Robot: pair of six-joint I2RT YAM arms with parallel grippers.
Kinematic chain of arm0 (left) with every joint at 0, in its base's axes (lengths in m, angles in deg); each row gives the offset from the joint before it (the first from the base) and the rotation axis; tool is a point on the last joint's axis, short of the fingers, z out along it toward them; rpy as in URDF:
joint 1: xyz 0 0 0.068 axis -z
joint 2: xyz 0.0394 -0.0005 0.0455 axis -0.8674 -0.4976 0
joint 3: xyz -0.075 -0.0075 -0.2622 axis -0.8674 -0.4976 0
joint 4: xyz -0.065 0.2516 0.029 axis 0.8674 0.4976 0
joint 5: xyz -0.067 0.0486 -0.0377 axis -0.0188 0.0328 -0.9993
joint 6: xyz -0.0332 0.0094 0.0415 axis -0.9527 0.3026 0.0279
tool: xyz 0 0 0 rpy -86.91 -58.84 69.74
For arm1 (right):
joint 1: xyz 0 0 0.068 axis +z
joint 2: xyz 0.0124 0.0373 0.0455 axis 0.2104 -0.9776 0
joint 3: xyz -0.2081 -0.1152 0.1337 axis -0.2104 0.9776 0
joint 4: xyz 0.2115 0.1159 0.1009 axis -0.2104 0.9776 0
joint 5: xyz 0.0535 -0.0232 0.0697 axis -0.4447 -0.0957 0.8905
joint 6: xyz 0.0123 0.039 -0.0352 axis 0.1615 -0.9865 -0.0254
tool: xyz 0 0 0 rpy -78.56 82.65 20.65
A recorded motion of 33 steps. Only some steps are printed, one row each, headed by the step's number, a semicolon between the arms.
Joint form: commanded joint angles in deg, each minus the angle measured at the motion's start. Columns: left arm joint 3, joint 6, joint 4, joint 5, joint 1, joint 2; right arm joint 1, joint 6, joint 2, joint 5, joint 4, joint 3.
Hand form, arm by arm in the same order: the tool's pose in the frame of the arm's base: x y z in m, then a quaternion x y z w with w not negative. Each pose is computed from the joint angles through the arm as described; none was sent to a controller.
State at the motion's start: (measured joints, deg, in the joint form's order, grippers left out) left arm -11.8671 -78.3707 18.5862 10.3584 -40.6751 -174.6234; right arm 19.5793 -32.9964 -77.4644 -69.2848 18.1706 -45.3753
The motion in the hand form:
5: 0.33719 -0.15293 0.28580 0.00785 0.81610 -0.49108 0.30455; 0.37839 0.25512 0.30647 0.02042 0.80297 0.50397 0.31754
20: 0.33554 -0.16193 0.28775 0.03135 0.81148 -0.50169 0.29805; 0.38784 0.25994 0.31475 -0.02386 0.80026 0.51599 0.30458
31: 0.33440 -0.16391 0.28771 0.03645 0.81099 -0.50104 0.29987; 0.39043 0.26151 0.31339 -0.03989 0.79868 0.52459 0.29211
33: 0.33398 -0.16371 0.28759 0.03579 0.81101 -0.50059 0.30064; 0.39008 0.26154 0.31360 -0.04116 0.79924 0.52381 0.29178
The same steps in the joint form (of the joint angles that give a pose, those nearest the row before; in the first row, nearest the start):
5: 2.15 2.45 -1.57 -2.90 1.74 -0.42; 0.54 0.96 -0.62 5.45 -1.70 -3.74
20: 2.86 3.20 -1.88 -4.47 3.00 -0.91; 0.07 4.09 -3.17 10.54 1.35 -9.08
31: 2.75 3.62 -2.05 -4.31 3.37 -0.86; -0.11 4.72 -4.08 13.20 1.75 -10.08
33: 2.60 3.59 -2.13 -4.18 3.37 -0.75; -0.09 4.91 -4.03 13.23 1.98 -10.13

